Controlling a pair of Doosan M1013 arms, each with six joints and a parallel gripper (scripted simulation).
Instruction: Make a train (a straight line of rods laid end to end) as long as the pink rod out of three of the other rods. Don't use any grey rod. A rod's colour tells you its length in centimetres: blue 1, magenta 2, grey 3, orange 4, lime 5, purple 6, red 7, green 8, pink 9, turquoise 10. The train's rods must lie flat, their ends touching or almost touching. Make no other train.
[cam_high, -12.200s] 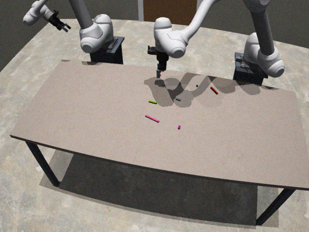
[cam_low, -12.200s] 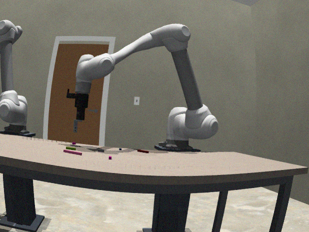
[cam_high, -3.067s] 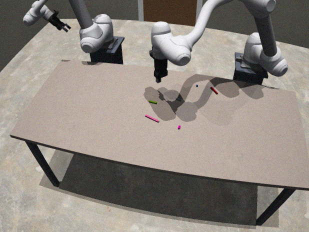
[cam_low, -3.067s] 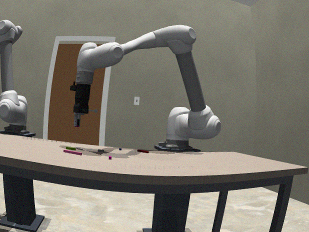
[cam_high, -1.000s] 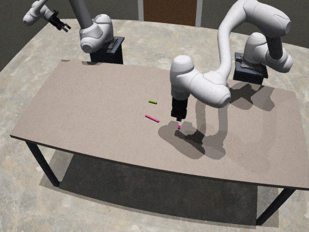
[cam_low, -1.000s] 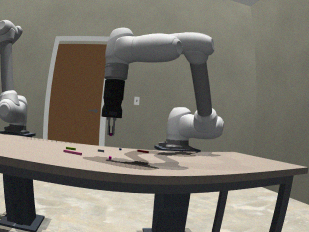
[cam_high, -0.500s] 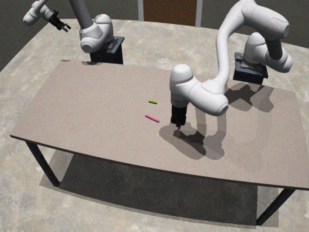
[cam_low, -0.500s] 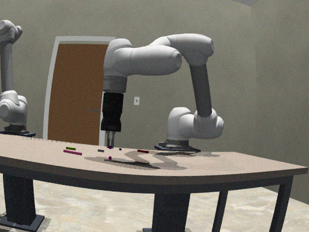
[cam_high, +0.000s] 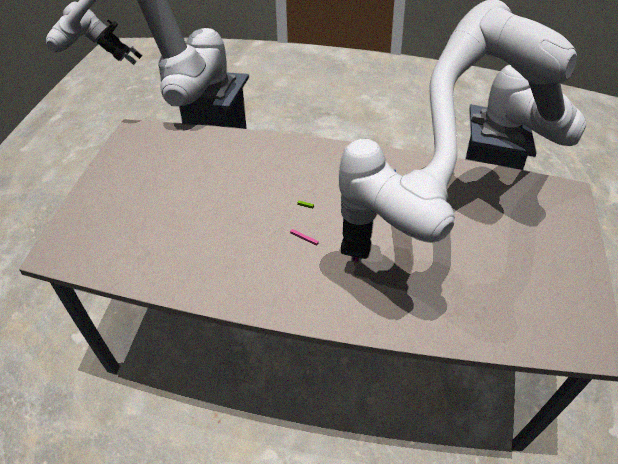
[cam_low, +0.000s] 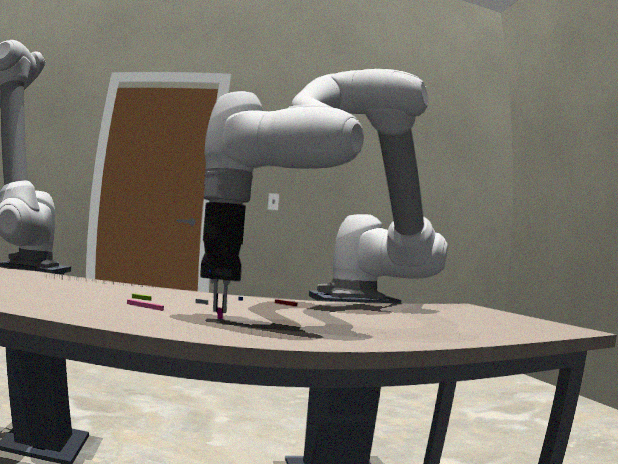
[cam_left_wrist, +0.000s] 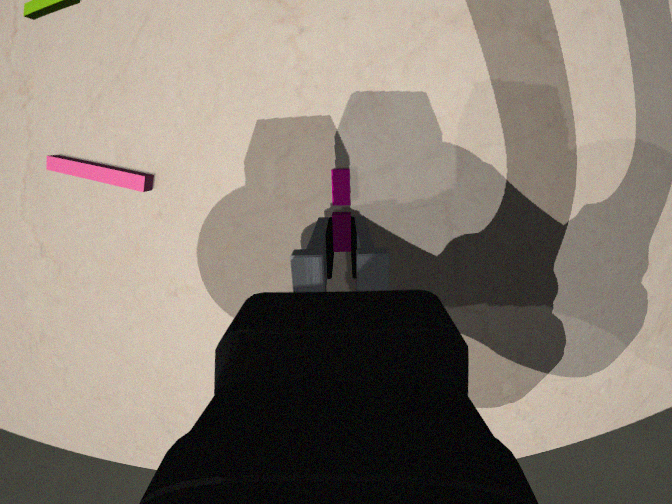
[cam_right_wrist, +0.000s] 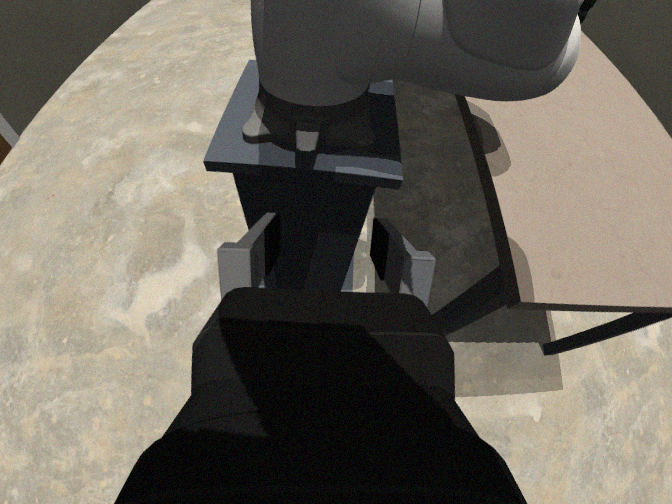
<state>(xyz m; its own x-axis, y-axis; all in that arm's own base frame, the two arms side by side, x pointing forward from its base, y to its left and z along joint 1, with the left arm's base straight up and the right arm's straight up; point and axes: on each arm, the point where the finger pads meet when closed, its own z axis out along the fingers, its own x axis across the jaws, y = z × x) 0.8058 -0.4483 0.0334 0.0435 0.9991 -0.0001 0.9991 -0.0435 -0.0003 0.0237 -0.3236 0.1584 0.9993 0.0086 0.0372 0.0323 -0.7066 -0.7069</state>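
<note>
The lime rod lies 190 mm to the right of my left hand, 190 mm behind it and 30 mm below it. From my left hand the other things lie so: blue rod (410 mm behind, 60 mm to the left, 30 mm below); then grey rod (250 mm behind, 40 mm to the right, 30 mm below); then pink rod (160 mm to the right, 60 mm behind, 30 mm below).
</note>
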